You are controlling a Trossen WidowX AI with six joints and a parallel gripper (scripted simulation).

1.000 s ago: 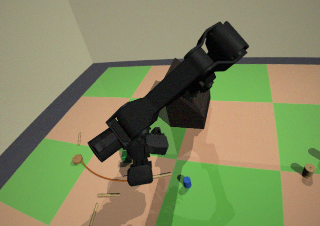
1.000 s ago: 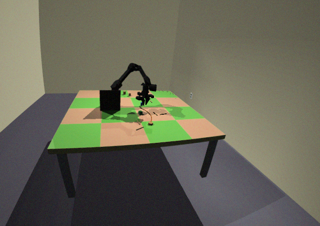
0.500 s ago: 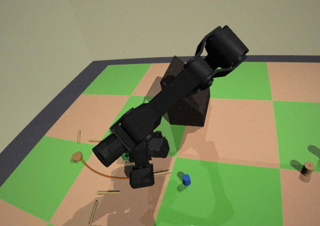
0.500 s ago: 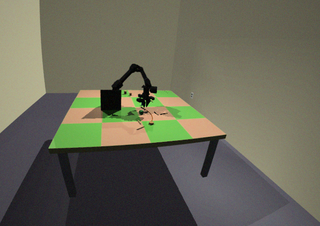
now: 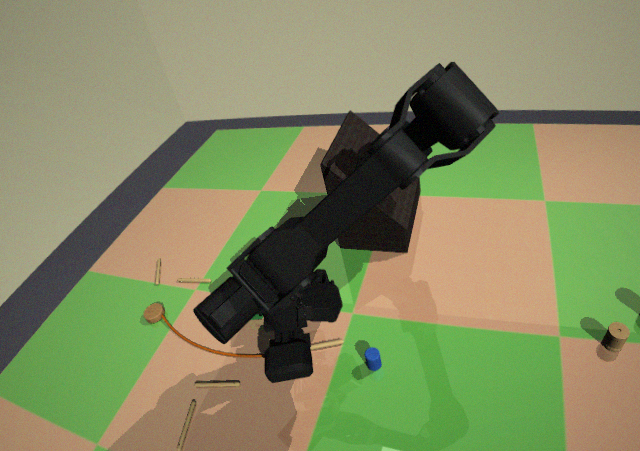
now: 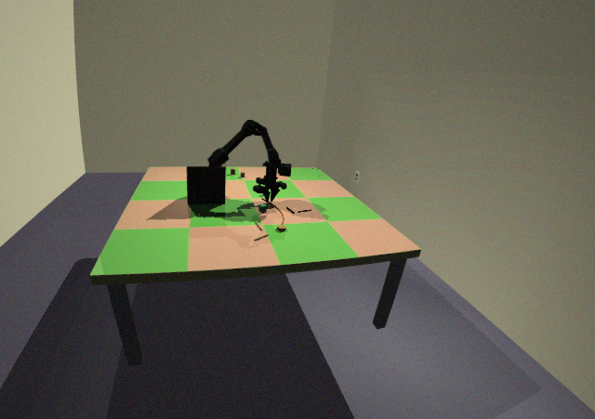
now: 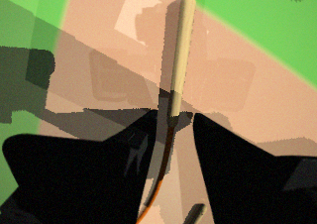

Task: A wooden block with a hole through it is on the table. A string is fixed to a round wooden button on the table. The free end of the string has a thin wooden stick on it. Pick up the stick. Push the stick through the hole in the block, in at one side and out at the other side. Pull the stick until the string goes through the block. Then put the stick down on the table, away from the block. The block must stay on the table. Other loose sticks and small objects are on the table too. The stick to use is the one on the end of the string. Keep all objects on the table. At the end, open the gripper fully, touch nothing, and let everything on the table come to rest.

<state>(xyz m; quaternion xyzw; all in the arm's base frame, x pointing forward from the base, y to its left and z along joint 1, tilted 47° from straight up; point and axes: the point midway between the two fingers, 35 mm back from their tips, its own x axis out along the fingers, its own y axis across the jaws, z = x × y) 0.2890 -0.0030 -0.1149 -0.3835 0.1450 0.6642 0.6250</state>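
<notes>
Now: the blue cylinder 1 cm ahead of my gripper tip, 12 cm to the left of it and 1 cm above it. Also, from my gripper tip: green block: 7 cm behind, 10 cm to the right, 1 cm above; thin stick: 1 cm behind, 2 cm to the left; round wooden button: 4 cm behind, 31 cm to the right.
</notes>
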